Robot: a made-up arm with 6 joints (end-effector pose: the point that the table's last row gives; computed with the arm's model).
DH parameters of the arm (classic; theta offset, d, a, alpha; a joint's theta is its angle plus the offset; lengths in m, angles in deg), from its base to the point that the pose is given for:
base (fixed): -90 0.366 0.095 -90
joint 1: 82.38 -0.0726 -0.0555 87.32
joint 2: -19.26 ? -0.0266 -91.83
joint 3: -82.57 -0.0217 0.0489 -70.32
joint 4: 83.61 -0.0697 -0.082 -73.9
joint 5: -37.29 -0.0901 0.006 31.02
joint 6: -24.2 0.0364 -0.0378 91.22
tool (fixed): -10.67 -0.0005 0 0
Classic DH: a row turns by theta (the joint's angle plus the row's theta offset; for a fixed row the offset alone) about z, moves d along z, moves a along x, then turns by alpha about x.
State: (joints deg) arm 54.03 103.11 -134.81 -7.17 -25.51 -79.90
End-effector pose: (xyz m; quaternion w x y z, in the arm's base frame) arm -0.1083 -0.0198 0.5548 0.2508 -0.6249 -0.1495 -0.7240
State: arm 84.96 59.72 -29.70 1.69 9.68 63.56
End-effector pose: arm -0.1228 -0.3208 0.4229 0.1597 0.4184 0.8854 0.1249
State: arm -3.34 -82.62 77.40 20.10 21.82 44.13
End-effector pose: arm -0.1866 -0.1318 0.4004 0.7349 -0.4253 -0.5267 -0.0411
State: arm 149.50 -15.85 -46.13 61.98 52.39 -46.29
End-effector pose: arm 0.0108 -0.2504 0.1989 0.2331 0.1177 0.8711 0.4160
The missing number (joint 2, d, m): -0.0711
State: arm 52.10 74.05 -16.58 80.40 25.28 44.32
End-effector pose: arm -0.1945 -0.2126 0.3326 0.0099 -0.6479 -0.6719 -0.3587
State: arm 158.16 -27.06 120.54 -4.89 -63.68 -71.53
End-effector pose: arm -0.1190 -0.1210 0.4115 0.4425 -0.5117 -0.7329 -0.0716
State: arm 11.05 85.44 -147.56 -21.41 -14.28 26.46
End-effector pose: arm -0.0098 0.0946 0.4695 0.0411 -0.0801 -0.0770 -0.9930
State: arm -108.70 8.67 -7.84 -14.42 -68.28 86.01
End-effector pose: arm 0.0323 0.0971 0.2567 0.2065 -0.4353 0.3633 -0.7974
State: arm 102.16 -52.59 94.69 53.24 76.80 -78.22
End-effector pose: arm -0.1952 -0.1353 0.3533 0.5344 -0.1220 -0.5038 -0.6676
